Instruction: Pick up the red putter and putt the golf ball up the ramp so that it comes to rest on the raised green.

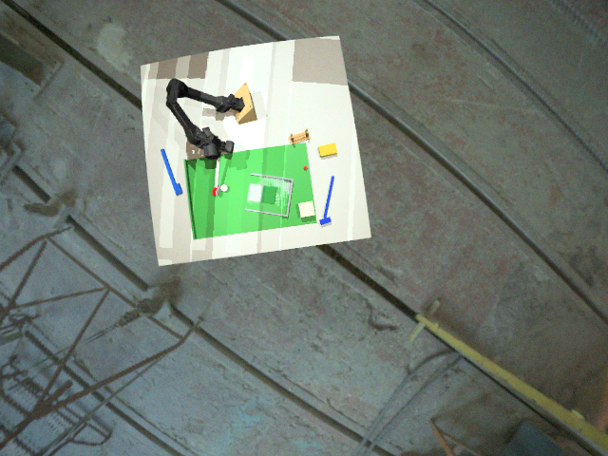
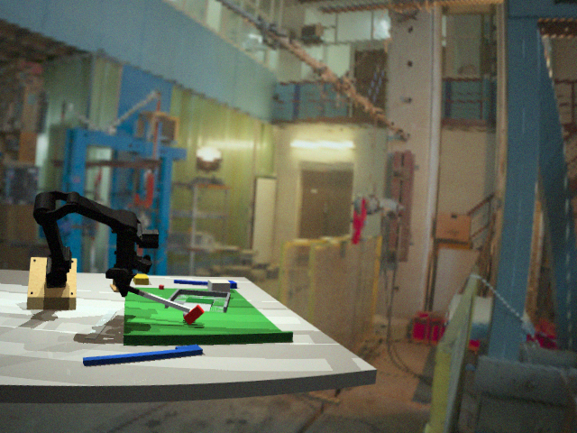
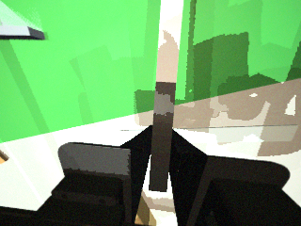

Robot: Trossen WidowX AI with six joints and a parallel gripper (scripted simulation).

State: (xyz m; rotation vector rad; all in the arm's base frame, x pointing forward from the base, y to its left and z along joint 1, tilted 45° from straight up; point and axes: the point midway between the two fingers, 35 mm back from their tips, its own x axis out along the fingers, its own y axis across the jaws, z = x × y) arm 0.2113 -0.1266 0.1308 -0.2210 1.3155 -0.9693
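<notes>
The red putter lies 110 mm ahead of my gripper tip and 50 mm to the right of it. From my gripper tip the other things lie so: golf ball 200 mm ahead, 60 mm to the right, 50 mm below; then wooden stand 450 mm to the left, 50 mm ahead, 40 mm below; then small red marker 420 mm to the left, 230 mm ahead, 60 mm below.
</notes>
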